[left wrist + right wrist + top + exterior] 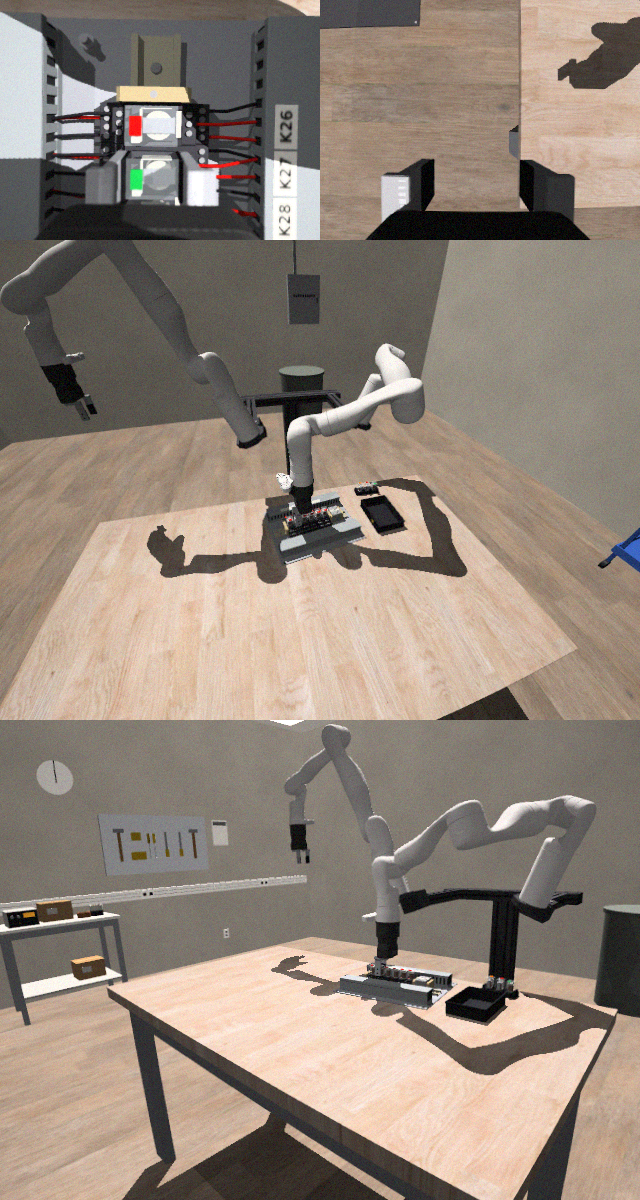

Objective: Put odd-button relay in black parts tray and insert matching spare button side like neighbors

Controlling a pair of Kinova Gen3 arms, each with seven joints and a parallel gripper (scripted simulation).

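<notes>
Right now my left hand is 6 cm to the right of the relay panel and 3 cm above it. Also, from my left hand: black parts tray 34 cm to the left, 5 cm ahead, 4 cm below; spare rack 36 cm to the left, 11 cm behind, 5 cm below.
</notes>
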